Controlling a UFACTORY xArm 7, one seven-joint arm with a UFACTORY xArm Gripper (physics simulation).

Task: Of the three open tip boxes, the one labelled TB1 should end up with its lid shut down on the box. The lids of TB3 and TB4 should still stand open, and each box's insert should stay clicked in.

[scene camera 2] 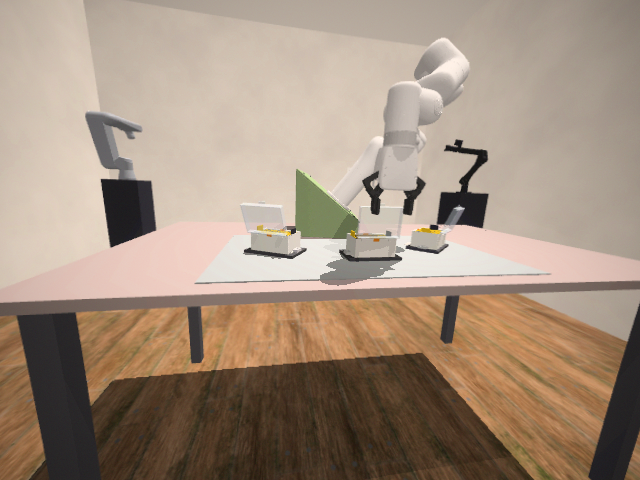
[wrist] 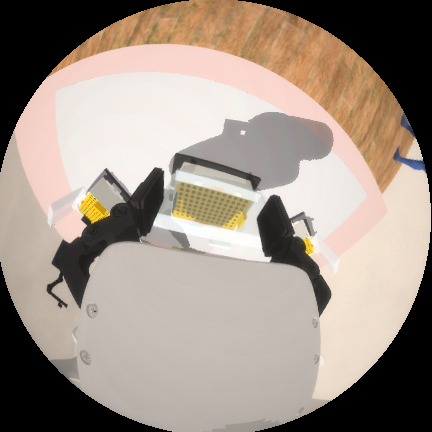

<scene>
same spot on pale mat: [wrist: 130,122] = [scene camera 2: 440,264]
same spot on clear lid: [wrist: 193,203] = [scene camera 2: 392,215]
</scene>
